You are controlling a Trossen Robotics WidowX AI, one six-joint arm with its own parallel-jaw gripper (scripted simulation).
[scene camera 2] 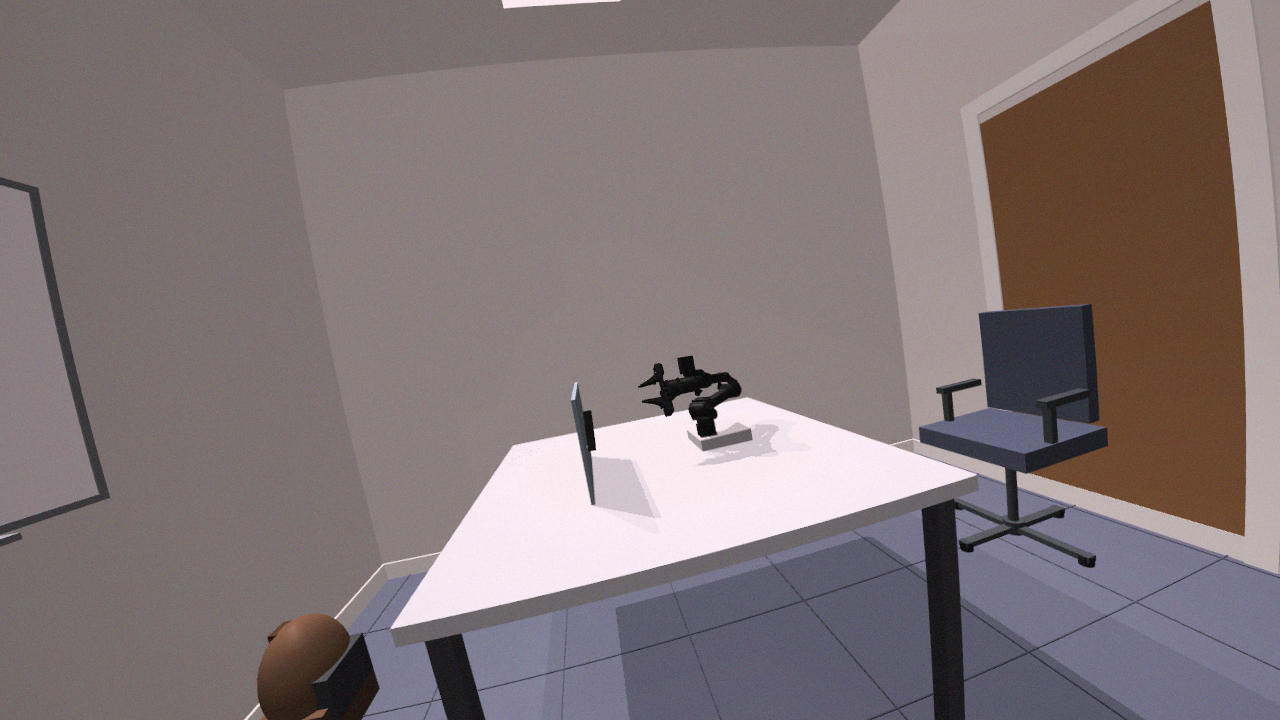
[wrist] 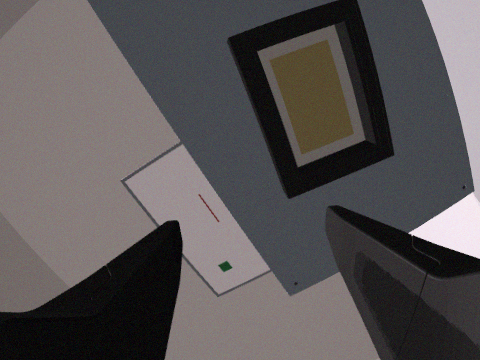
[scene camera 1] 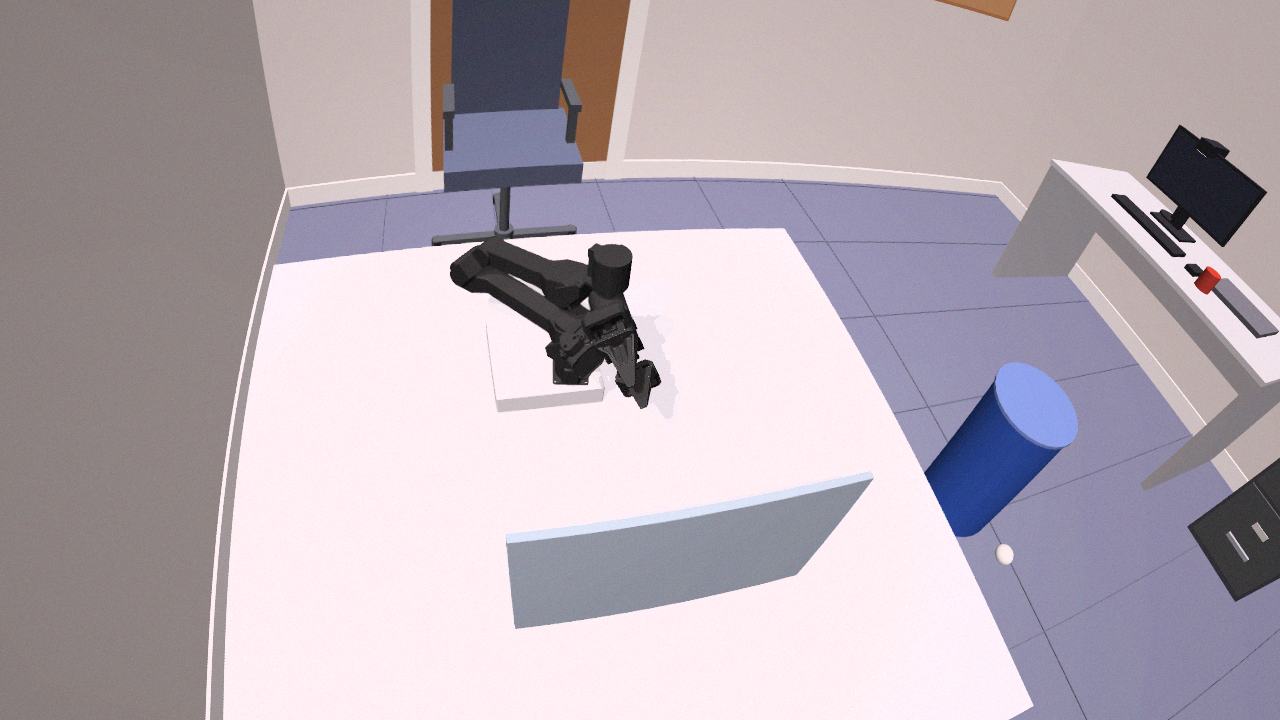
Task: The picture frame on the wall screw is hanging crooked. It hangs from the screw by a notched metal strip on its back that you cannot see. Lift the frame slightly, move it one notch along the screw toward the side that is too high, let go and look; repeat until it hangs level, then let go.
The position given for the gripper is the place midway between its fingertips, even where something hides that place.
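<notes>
The gripper (scene camera 1: 637, 397), (scene camera 2: 639, 394), (wrist: 253, 225) is in sight, and so is a wall panel (scene camera 1: 557, 575), (scene camera 2: 576, 403), (wrist: 184, 62). A picture frame (wrist: 312, 81) is visible too, although scene camera 1 does not show it, hidden as it is by the wall panel.
</notes>
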